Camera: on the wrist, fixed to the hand. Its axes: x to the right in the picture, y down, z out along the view.
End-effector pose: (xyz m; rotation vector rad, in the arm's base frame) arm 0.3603 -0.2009 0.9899 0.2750 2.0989 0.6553
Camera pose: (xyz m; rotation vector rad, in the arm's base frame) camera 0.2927 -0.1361 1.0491 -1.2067 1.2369 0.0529
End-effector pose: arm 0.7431 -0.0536 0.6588 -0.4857 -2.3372 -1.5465
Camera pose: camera 0.7629 -0.0732 0.7660 -0.7823 1.5168 1.4959
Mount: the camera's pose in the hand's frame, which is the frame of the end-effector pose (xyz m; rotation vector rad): 0.0252 0.0898 -0.0598 -0.4120 -0.3657 -1.4975
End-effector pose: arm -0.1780 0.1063 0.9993 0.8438 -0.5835 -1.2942
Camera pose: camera -0.0734 0.0991 1.0350 0.6363 0.1942 -2.8376
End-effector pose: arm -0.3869 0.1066 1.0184 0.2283 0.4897 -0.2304
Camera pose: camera -0.3670 0.2039 0.9692 -0.6335 0.2453 -1.5800
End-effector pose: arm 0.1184 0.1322 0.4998 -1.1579 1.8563 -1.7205
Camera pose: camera 0.0307 0.1455 0.4334 2.3374 -0.7246 0.9681
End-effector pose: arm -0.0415 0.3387 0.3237 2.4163 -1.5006 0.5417
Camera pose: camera -0.1228 0.3024 0.3896 2.4990 0.3830 -0.4929
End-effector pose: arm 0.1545 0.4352 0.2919 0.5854 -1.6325 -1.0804
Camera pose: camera 0.2141 0.4360 0.3853 -1.4341 0.9831 2.6042
